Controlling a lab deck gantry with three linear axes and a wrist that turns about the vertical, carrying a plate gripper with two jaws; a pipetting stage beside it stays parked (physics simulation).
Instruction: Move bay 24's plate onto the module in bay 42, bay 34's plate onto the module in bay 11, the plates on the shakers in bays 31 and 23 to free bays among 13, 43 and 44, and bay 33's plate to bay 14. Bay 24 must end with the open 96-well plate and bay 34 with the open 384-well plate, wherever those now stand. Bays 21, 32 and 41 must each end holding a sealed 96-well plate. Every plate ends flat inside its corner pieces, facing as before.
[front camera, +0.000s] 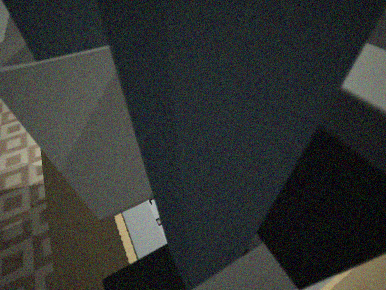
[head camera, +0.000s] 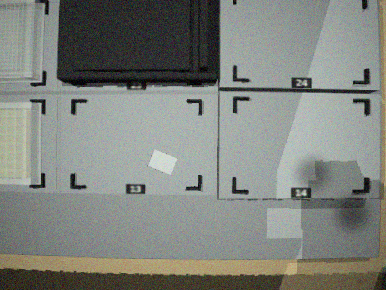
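Frame: origin at the robot's base, x left, y ahead, z down, level; centimetres.
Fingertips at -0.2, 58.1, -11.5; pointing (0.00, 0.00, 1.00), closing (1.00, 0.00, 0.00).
Observation:
Offsets run from my fingertips to a thing's top centre, as dx, dy, dz. "spot": to the spot under its first point.
In the head camera view, bay 13 @(spot: +4.4, -21.6, +11.5) (head camera: 110, 145), bay 14 @(spot: +4.0, -7.3, +10.0) (head camera: 252, 150) and the visible part of bay 24 @(spot: +14.2, -5.6, +10.0) (head camera: 270, 45) show bare deck inside black corner pieces, with no plate. A black plate or lid @(spot: +14.5, -19.4, +9.1) (head camera: 125, 37) covers the bay above bay 13, and its label is mostly hidden. At the left edge are part of a clear, finely gridded plate @(spot: +14.7, -30.6, +10.1) (head camera: 19, 42) and, below it, part of a pale yellow plate @(spot: +4.6, -30.8, +10.0) (head camera: 14, 142). The gripper's jaws show in neither view, and whether they hold a plate cannot be seen. The other bays named in the task are not visible.
Large dark gantry parts (front camera: 200, 125) fill most of the front view, with a grey panel (front camera: 95, 125) at the left and a black block (front camera: 325, 210) at lower right. A small pale square @(spot: +2.7, -16.0, +11.4) (head camera: 163, 162) lies within bay 13. The deck's tan front edge (head camera: 150, 265) runs along the bottom.

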